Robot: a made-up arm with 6 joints. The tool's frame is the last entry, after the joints.
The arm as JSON. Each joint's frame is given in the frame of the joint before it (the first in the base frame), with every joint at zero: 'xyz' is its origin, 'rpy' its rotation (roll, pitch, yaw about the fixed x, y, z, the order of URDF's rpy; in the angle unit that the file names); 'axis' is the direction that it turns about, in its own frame. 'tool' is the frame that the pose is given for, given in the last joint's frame.
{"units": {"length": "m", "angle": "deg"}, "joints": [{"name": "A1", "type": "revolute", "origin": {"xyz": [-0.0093, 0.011, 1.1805], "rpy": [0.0, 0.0, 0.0]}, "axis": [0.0, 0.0, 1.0]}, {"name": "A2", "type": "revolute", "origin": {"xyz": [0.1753, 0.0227, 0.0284], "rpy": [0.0, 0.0, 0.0]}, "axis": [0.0, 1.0, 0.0]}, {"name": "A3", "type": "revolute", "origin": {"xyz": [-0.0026, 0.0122, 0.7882], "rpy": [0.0, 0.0, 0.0]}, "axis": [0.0, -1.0, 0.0]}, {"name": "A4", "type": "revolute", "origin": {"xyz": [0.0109, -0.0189, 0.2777], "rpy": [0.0, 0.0, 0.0]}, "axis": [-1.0, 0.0, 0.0]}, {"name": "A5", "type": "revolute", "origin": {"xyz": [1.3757, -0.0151, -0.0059], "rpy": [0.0, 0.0, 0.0]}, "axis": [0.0, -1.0, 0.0]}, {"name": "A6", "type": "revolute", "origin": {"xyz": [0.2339, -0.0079, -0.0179], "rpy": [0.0, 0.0, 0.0]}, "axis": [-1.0, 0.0, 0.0]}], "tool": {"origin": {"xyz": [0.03, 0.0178, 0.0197], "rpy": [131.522, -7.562, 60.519]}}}
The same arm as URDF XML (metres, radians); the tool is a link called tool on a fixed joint. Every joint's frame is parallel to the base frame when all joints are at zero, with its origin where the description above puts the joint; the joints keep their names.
<robot name="arm">
<joint name="A1" type="continuous"><parent link="base_link"/><child link="link1"/><origin xyz="-0.0093 0.011 1.1805" rpy="0 0 0"/><axis xyz="0 0 1"/></joint>
<joint name="A2" type="continuous"><parent link="link1"/><child link="link2"/><origin xyz="0.1753 0.0227 0.0284" rpy="0 0 0"/><axis xyz="0 1 0"/></joint>
<joint name="A3" type="continuous"><parent link="link2"/><child link="link3"/><origin xyz="-0.0026 0.0122 0.7882" rpy="0 0 0"/><axis xyz="0 -1 0"/></joint>
<joint name="A4" type="continuous"><parent link="link3"/><child link="link4"/><origin xyz="0.0109 -0.0189 0.2777" rpy="0 0 0"/><axis xyz="-1 0 0"/></joint>
<joint name="A5" type="continuous"><parent link="link4"/><child link="link5"/><origin xyz="1.3757 -0.0151 -0.0059" rpy="0 0 0"/><axis xyz="0 -1 0"/></joint>
<joint name="A6" type="continuous"><parent link="link5"/><child link="link6"/><origin xyz="0.2339 -0.0079 -0.0179" rpy="0 0 0"/><axis xyz="-1 0 0"/></joint>
<joint name="tool_joint" type="fixed"><parent link="link6"/><child link="tool"/><origin xyz="0.03 0.0178 0.0197" rpy="2.2955 -0.132 1.0563"/></joint>
<link name="base_link"/>
<link name="link1"/>
<link name="link2"/>
<link name="link3"/>
<link name="link4"/>
<link name="link5"/>
<link name="link6"/>
<link name="tool"/>
</robot>

